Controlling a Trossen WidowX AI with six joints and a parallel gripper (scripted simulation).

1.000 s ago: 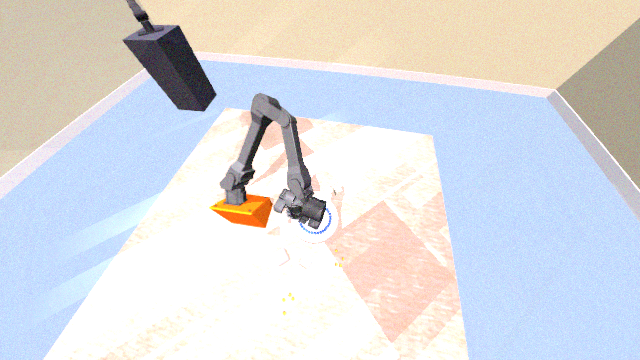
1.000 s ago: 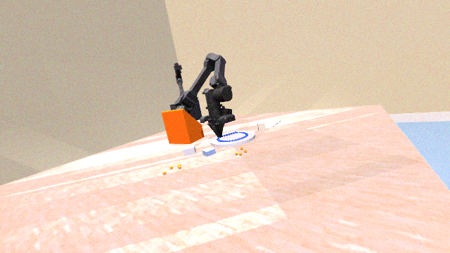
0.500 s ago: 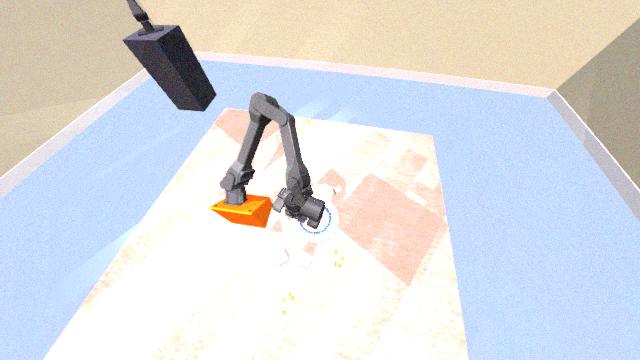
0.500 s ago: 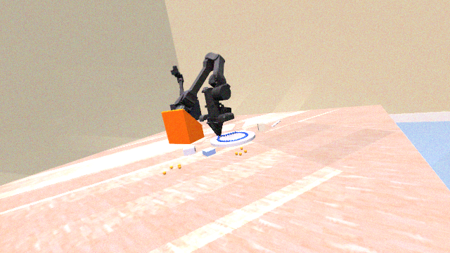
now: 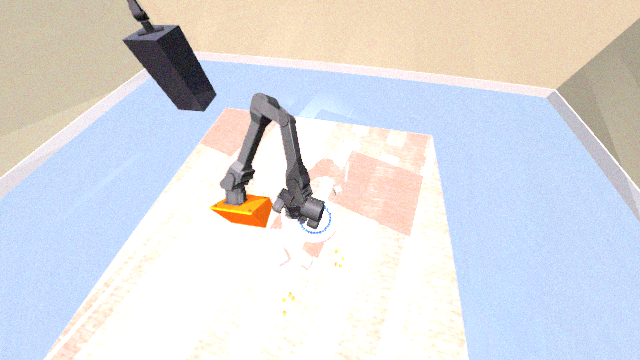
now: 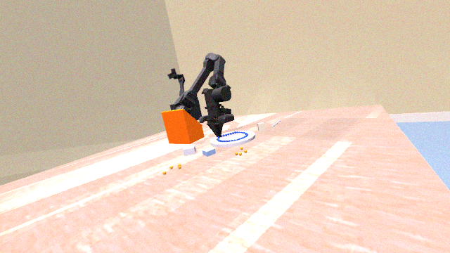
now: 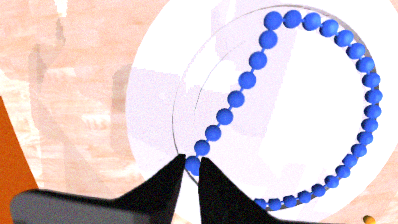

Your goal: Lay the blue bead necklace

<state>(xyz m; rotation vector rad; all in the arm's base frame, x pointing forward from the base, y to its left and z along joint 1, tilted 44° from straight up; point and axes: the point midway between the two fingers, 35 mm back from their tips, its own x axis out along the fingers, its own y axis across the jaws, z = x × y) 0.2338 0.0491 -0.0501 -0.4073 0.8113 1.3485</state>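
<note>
The round white bead board is 60 mm ahead of my gripper tip, 20 mm to the left of it and 10 mm below it. From my gripper tip the other things lie so: white block: 40 mm behind, 150 mm to the right; light blue cube: 60 mm ahead, 150 mm to the right, 10 mm below; beige cube: 150 mm ahead, 150 mm to the left.
</note>
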